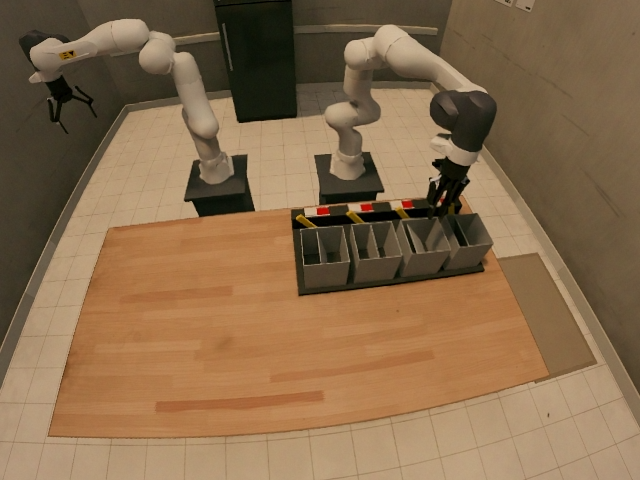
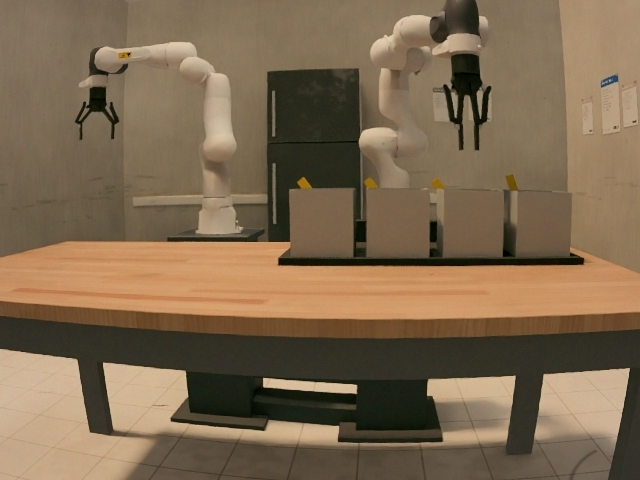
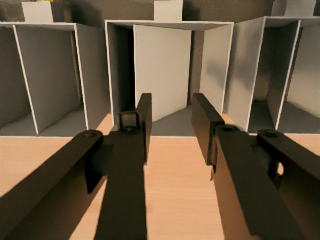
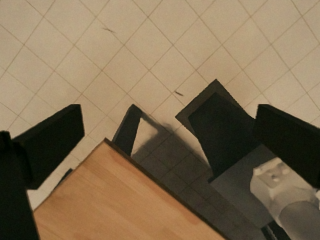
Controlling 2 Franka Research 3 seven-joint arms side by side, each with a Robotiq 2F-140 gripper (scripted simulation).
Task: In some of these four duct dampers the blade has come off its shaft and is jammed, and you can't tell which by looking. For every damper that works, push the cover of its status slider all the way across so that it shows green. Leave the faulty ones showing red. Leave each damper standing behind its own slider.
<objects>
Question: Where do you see a damper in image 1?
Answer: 464, 253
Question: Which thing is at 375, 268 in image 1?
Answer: A damper.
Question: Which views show my left gripper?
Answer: Image 1, image 2 and image 3 only.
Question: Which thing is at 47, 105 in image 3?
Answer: A damper.
</objects>
